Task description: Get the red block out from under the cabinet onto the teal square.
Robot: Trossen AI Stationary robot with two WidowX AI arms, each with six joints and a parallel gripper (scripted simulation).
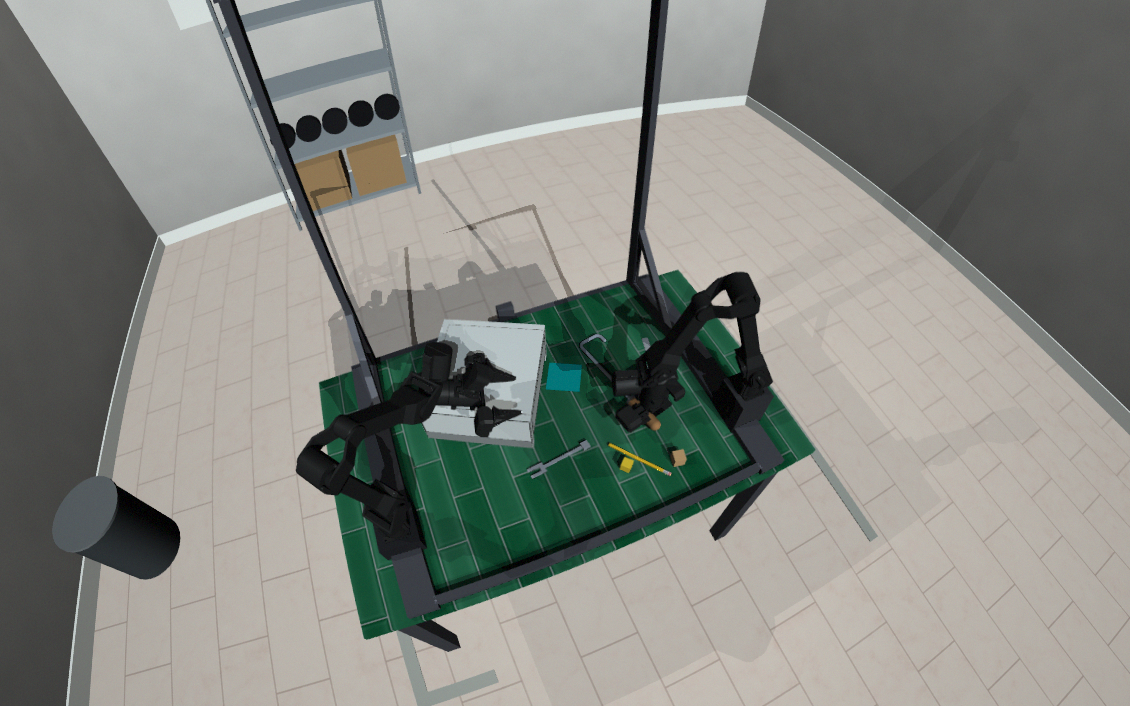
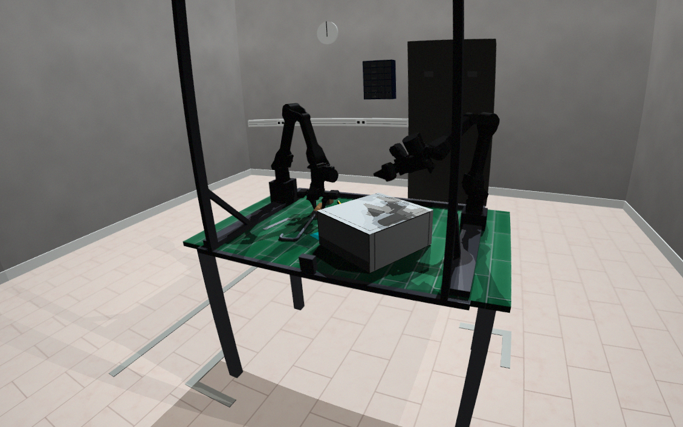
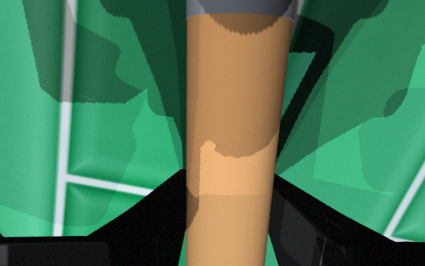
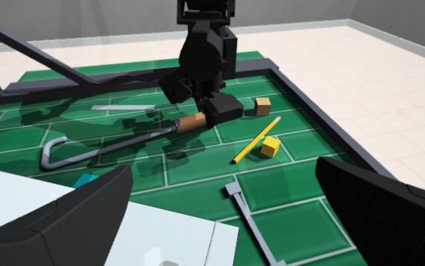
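Now: the teal square 220 mm behind my left hand, 150 mm to the right of it and 40 mm below it. From my left hand the other things lie so: hook tool 150 mm behind, 20 mm below; then brown cube 140 mm ahead, 20 mm to the left, 20 mm below; then pencil 100 mm ahead, 70 mm to the right, 30 mm below.
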